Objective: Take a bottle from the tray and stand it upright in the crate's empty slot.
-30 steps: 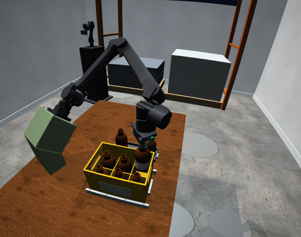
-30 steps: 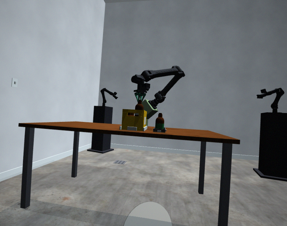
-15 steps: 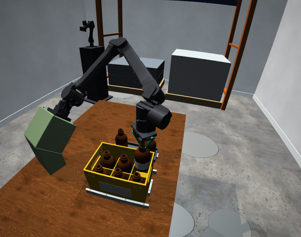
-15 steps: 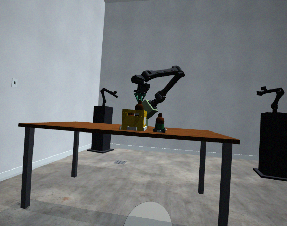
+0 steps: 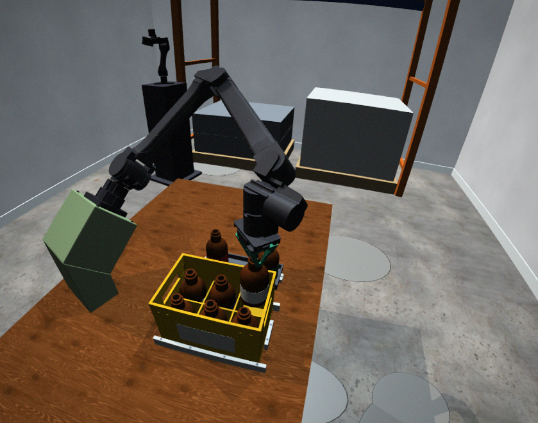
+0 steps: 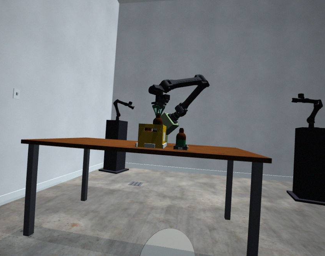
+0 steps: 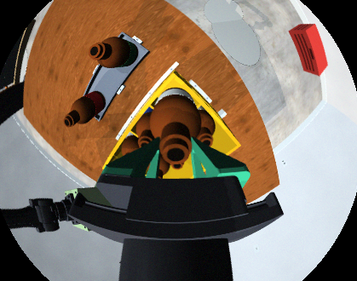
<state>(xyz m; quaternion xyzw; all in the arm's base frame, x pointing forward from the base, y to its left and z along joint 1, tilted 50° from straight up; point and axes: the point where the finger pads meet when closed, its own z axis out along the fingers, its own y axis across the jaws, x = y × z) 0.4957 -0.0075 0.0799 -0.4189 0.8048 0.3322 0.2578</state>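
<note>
Right now the crate is 170 mm below my hand, 70 mm to the right of it and 70 mm behind it. The rest, counted from my hand: tray: 240 mm below, 160 mm to the left, 140 mm behind.
</note>
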